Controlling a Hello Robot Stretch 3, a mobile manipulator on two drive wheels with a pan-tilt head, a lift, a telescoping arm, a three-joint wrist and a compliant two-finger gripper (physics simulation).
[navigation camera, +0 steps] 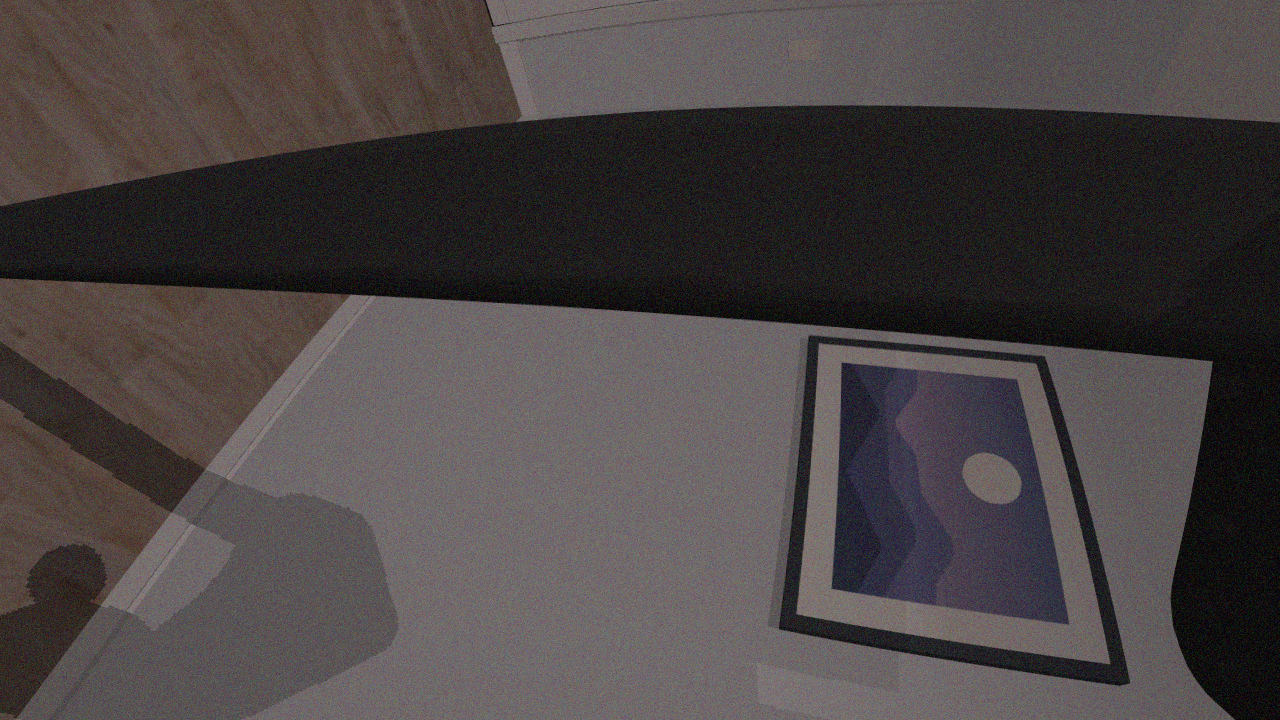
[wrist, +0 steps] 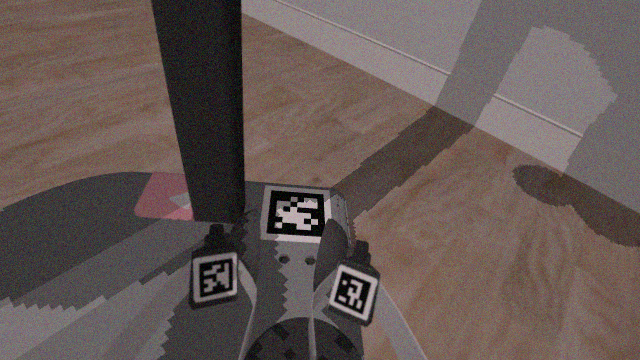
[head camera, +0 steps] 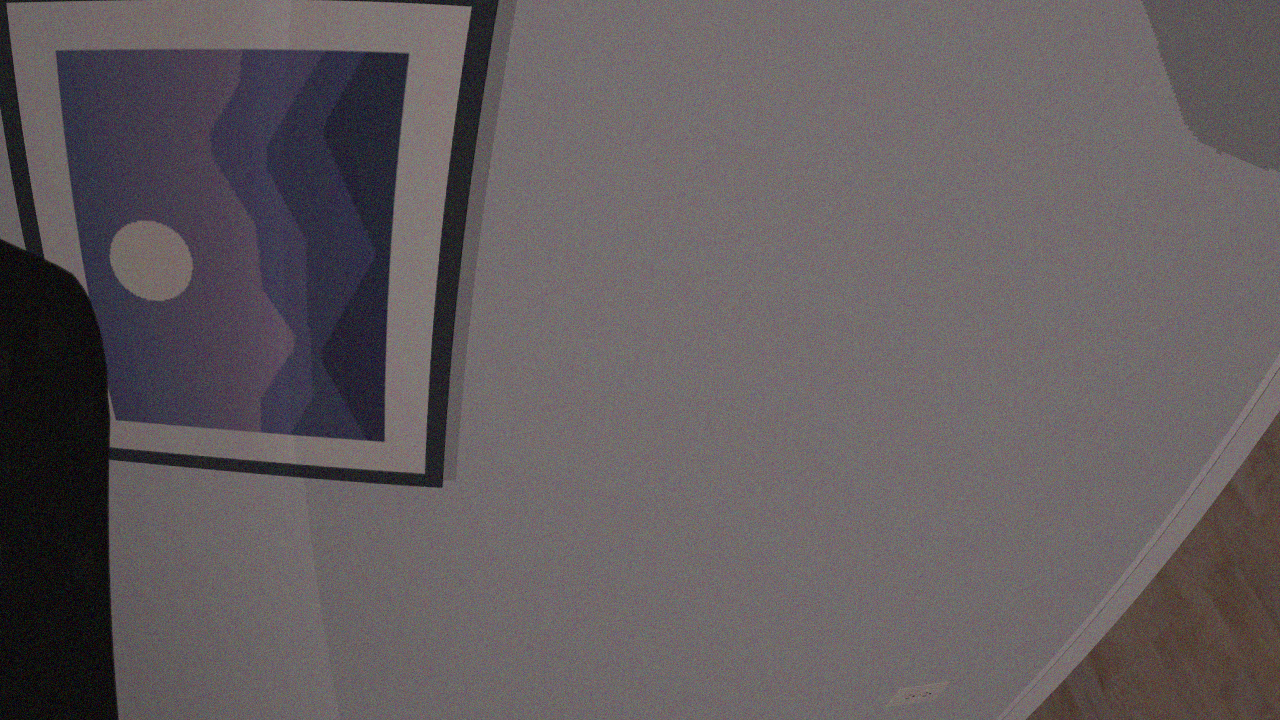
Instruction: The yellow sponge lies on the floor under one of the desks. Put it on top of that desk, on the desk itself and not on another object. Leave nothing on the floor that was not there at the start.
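Places are measured from the robot's base along level axes (x back, y up, z left), in centimetres.
Pixels of known places: gripper, between the fingertips: [wrist: 289, 239].
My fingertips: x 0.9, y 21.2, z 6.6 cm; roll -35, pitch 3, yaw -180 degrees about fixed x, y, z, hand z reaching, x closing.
Behind a point stands the place of what it marks.
My gripper [wrist: 289, 239] {z 6.6, x 0.9, y 21.2 cm} is open in the wrist view, with a gap between its two dark fingertips and no object held there. It hangs over my own grey base [wrist: 100, 235] {z 9.4, x 14.7, y 16.0 cm}, beside the black mast [wrist: 207, 110] {z 11.6, x 6.3, y 26.3 cm}. A square black-and-white marker [wrist: 296, 214] {z 12.8, x 0.2, y 16.0 cm} on the base shows beyond the fingertips. The yellow sponge does not show in these views, and no desk can be made out. The gripper does not show in the head or navigation view.
A framed mountain picture [head camera: 223, 241] {z 83.8, x -16.2, y 150.5 cm} [navigation camera: 948, 501] {z 82.1, x -18.1, y 151.3 cm} hangs on the grey wall [head camera: 760, 313] {z 89.5, x -13.6, y 98.5 cm} [navigation camera: 572, 501] {z 77.3, x -26.5, y 91.6 cm}. A white baseboard [head camera: 1136, 546] {z 118.5, x 17.1, y 11.5 cm} [wrist: 350, 50] {z 86.4, x -14.9, y 3.9 cm} borders the wooden floor [head camera: 1208, 573] {z 109.1, x 22.0, y 0.1 cm} [navigation camera: 223, 71] {z 66.2, x 56.2, y 0.1 cm} [wrist: 75, 100] {z 51.4, x 44.5, y 0.0 cm}. A large unidentified black shape [navigation camera: 626, 214] crosses the navigation view. Shadows fall on floor and wall.
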